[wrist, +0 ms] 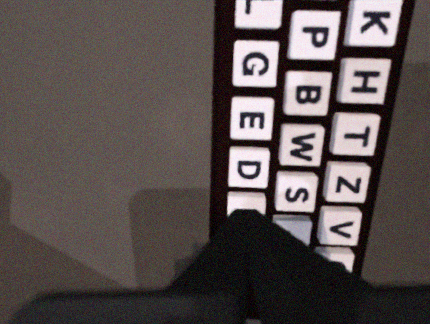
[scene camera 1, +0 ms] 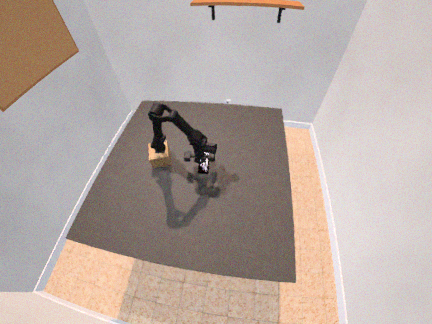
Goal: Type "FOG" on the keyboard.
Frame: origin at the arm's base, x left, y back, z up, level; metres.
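Where they show: gripper, fingertip midpoint: (wrist: 243, 221) (scene camera 1: 200, 164); arm's base at its link origin: (scene camera 1: 160, 148).
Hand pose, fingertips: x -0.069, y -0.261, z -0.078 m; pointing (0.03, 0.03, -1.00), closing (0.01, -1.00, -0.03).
Note:
Each offset is from my fingertips to the top centre of the thing. Level surfaces: height alone.
The keyboard {dx +0.039, dy -0.021, dz -0.007 m} (scene camera 1: 203, 169) (wrist: 220, 125) lies on the dark mat, with white letter keys in a dark frame. My gripper (scene camera 1: 202, 157) (wrist: 243, 221) is shut and empty. In the wrist view its tips cover the lower part of the F key {dx -0.001, dy -0.001, dz -0.007 m} (wrist: 246, 201), beside the D key {dx +0.017, dy -0.002, dz -0.007 m} (wrist: 248, 167); the F letter is hidden. Whether the tips touch the key I cannot tell. The G key {dx +0.054, dy -0.004, dz -0.007 m} (wrist: 255, 64) shows whole, above E and D. The O key {dx -0.026, dy -0.037, dz -0.007 m} (wrist: 336, 255), below V, is mostly hidden by the gripper. A greyish key {dx -0.011, dy -0.019, dz -0.007 m} (wrist: 294, 229) below S is partly covered.
The dark mat {dz -0.025 m} (scene camera 1: 240, 235) lies on a tiled floor (scene camera 1: 310, 200). The arm's base stands on a wooden block (scene camera 1: 160, 160) to the left of the keyboard. An orange shelf (scene camera 1: 247, 4) is on the back wall. A brown panel (scene camera 1: 35, 45) shows at upper left.

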